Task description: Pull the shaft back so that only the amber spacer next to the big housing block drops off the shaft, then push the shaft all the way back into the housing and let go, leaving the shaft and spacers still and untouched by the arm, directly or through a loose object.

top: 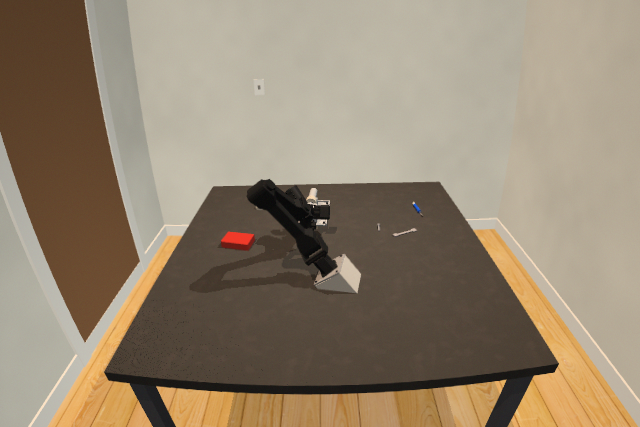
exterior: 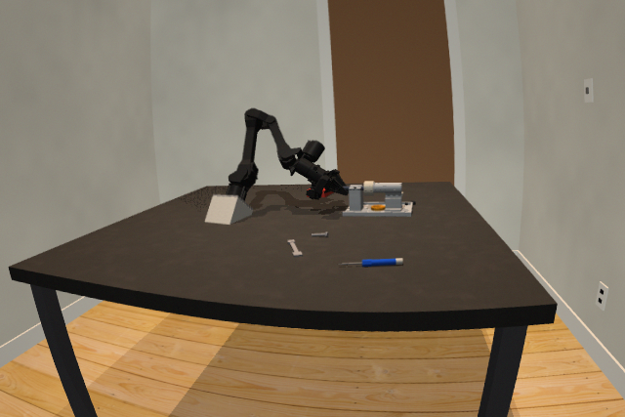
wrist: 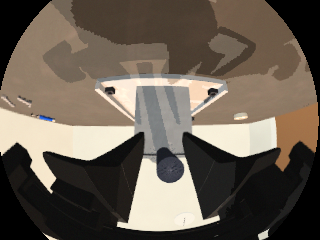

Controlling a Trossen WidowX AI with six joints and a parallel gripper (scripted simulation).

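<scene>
Right now my hand is 70 mm short of the dark shaft and 10 mm to the left of it. Also, from my hand: bolt 50 mm behind, 300 mm to the right, 70 mm below; then shaft fixture 140 mm ahead, 30 mm to the right, 30 mm below; then amber spacer 130 mm ahead, 30 mm to the right, 70 mm below.
</scene>
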